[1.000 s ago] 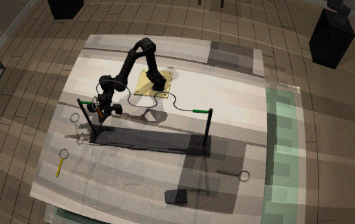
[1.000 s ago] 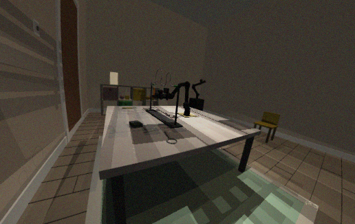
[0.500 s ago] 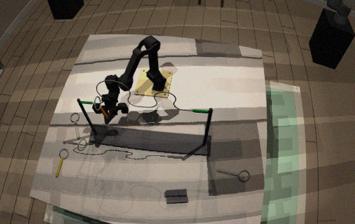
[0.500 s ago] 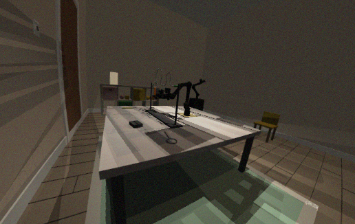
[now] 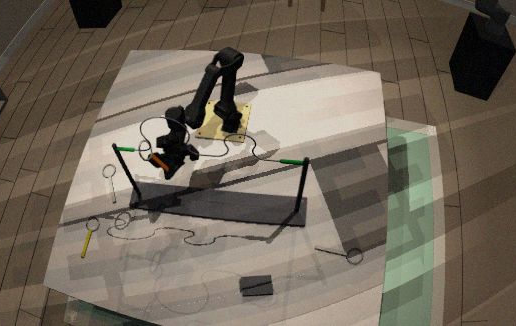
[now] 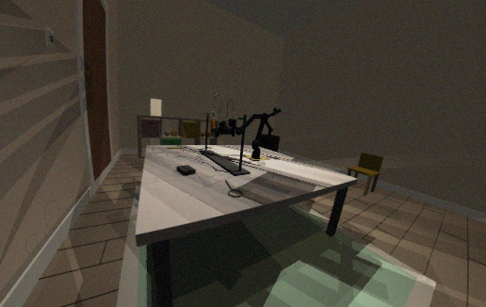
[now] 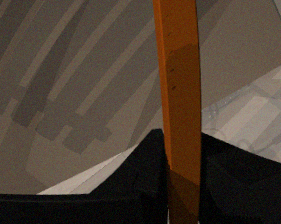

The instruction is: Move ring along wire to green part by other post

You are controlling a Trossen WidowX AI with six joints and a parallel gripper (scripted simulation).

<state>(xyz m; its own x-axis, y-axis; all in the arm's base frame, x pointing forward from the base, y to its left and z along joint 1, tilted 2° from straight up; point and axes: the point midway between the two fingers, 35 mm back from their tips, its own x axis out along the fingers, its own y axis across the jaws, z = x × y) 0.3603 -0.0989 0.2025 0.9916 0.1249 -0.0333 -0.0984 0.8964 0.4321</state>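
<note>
The orange-handled ring lies 2 cm behind my gripper tip, 4 cm to the right of it and 7 cm above it. Also, from my gripper tip: yellow-handled ring (21 cm ahead, 34 cm to the right, 21 cm below); dark block (23 cm ahead, 34 cm to the left, 21 cm below).
</note>
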